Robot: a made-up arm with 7 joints. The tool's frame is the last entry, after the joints.
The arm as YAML. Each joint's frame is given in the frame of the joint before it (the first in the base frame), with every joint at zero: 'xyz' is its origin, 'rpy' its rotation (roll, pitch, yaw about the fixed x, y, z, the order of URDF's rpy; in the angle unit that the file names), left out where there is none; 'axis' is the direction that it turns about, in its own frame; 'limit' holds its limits. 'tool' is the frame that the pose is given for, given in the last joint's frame.
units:
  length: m
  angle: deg
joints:
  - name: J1
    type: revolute
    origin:
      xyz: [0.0, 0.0, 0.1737]
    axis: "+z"
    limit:
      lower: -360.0
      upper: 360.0
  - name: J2
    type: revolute
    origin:
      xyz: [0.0, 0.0, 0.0]
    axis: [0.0, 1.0, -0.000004]
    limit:
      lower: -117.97
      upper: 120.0
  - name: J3
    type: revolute
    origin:
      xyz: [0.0, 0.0, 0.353]
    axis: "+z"
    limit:
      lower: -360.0
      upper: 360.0
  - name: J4
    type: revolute
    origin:
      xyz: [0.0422, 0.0, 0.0]
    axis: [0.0, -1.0, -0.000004]
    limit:
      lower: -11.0
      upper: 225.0
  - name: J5
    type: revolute
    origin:
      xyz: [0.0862, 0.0, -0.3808]
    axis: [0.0, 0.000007, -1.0]
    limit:
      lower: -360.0
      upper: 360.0
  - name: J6
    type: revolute
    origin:
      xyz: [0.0, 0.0, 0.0]
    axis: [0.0, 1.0, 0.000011]
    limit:
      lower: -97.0
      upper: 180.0
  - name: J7
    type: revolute
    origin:
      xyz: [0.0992, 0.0, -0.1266]
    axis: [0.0, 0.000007, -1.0]
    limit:
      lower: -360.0
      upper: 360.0
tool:
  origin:
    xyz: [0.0, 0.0, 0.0]
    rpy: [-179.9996, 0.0, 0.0]
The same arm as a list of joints. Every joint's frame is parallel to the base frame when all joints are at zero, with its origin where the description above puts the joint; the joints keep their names.
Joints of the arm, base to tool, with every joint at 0 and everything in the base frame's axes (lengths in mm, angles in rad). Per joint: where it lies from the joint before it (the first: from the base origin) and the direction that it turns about. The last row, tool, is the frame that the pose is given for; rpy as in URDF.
J1: xyz 0 0 173.7 axis 0 0 1
J2: xyz 0 0 0 axis 0 1 0
J3: xyz 0 0 353 axis 0 0 1
J4: xyz 42.2 0 0 axis 0 -1 0
J5: xyz 86.2 0 -380.8 axis 0 0 -1
J6: xyz 0 0 0 axis 0 1 0
J7: xyz 99.2 0 -126.6 axis 0 0 -1
tool: xyz 0 0 0 rpy -3.1416 0 0
Joint limits (rad, base to tool): -6.2832..6.2832 -2.059..2.0944 -6.2832..6.2832 -0.192..3.927 -6.2832..6.2832 -1.693..3.1416 -6.2832..6.2832

